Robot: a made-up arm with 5 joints.
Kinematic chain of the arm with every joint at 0, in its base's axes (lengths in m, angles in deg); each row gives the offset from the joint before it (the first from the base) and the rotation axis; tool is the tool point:
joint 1: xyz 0 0 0.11 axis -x
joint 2: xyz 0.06 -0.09 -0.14 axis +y
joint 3: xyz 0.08 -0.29 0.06 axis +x
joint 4: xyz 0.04 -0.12 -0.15 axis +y
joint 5: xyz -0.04 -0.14 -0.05 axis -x
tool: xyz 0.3 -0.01 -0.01
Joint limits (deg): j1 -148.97..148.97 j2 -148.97..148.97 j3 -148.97..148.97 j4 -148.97..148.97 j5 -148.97..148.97
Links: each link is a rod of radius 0.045 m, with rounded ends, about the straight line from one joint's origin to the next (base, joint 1, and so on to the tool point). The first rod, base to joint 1, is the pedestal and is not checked.
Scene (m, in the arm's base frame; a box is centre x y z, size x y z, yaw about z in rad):
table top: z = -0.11
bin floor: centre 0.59 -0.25 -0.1 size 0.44 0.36 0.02 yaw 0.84
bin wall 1: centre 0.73 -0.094 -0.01 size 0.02 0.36 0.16 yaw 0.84
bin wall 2: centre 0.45 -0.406 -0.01 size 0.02 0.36 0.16 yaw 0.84
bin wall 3: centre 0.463 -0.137 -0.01 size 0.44 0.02 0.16 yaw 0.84
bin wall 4: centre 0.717 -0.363 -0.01 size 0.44 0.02 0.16 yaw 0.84
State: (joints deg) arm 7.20 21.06 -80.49 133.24 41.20
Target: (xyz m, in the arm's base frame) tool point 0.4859 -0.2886 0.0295
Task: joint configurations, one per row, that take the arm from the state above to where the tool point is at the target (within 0.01 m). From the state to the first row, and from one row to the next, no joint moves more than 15 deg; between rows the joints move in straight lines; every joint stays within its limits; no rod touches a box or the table.
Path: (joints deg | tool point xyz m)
1: 9.90 23.29 -86.20 119.41 42.06 | 0.1350 -0.7094 0.4018
2: 12.61 25.51 -91.90 105.57 42.91 | 0.2108 -0.7017 0.4436
3: 15.31 27.74 -97.61 91.74 43.77 | 0.2943 -0.6763 0.4742
4: 18.01 29.96 -103.32 77.90 44.62 | 0.3796 -0.6347 0.4879
5: 20.71 32.19 -109.02 64.07 45.48 | 0.4603 -0.5806 0.4807
6: 23.42 34.42 -114.73 50.23 46.33 | 0.5296 -0.5193 0.4508
7: 26.12 36.64 -120.44 36.40 47.19 | 0.5816 -0.4570 0.3995
8: 28.82 38.87 -126.14 22.56 48.05 | 0.6115 -0.3999 0.3306
9: 31.53 41.09 -131.85 8.73 48.90 | 0.6165 -0.3526 0.2511
10: 34.23 43.32 -137.56 -5.11 49.76 | 0.5958 -0.3183 0.1686
11: 36.93 45.54 -143.26 -18.94 50.61 | 0.5510 -0.2975 0.0922
12: 39.64 47.77 -148.97 -32.78 51.47 | 0.4859 -0.2886 0.0295

